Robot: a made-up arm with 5 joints. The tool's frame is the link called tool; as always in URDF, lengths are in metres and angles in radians.
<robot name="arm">
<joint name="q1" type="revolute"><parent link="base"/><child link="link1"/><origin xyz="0.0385 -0.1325 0.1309" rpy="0 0 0"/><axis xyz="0 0 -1"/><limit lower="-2.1" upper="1.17"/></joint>
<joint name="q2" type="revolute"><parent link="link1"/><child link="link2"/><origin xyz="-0.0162 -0.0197 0.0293" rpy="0 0 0"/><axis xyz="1 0 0"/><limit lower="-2.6" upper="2.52"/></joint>
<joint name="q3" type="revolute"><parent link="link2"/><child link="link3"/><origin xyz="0.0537 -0.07 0.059" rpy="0 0 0"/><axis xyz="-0.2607 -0.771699 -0.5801"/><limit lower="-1" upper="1.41"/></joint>
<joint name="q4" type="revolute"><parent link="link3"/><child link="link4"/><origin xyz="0.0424 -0.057 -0.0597" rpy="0 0 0"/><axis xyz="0 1 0"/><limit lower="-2.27" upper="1.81"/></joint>
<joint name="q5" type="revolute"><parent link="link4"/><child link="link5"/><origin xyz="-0.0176 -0.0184 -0.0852" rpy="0 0 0"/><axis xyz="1 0 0"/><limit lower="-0.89" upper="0.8"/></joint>
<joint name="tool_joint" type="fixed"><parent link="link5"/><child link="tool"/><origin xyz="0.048 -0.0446 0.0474" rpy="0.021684 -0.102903 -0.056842"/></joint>
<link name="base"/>
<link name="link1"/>
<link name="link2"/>
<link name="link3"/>
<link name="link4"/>
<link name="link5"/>
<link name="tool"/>
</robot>
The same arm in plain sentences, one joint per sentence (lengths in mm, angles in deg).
The arm has five revolute joints in a row. What follows holds with every joint at zero, and every direction is one of the base frame's. Joint 1 lies 38.5 mm along +x and 132.5 mm along -y and 130.9 mm along +z from the base frame's origin and rotates about -z, from -120.32 to 67.04 deg. Joint 2 lies 16.2 mm along -x and 19.7 mm along -y and 29.3 mm along +z from joint 1 and rotates about +x, from -148.97 to 144.39 deg. Joint 3 lies 53.7 mm along +x and 70 mm along -y and 59 mm along +z from joint 2 and rotates about the direction (-0.2607, -0.771699, -0.5801), from -57.3 to 80.79 deg. Joint 4 lies 42.4 mm along +x and 57 mm along -y and 59.7 mm along -z from joint 3 and rotates about +y, from -130.06 to 103.71 deg. Joint 5 lies 17.6 mm along -x and 18.4 mm along -y and 85.2 mm along -z from joint 4 and rotates about +x, from -50.99 to 45.84 deg. The tool frame, which is the frame that the pose is given for, lies 48 mm along +x and 44.6 mm along -y and 47.4 mm along +z from joint 5; its axes are the base frame's turned by roll 1.24, pitch -5.9 and yaw -3.26 deg (as in URDF: about the fixed x, then y, then z).
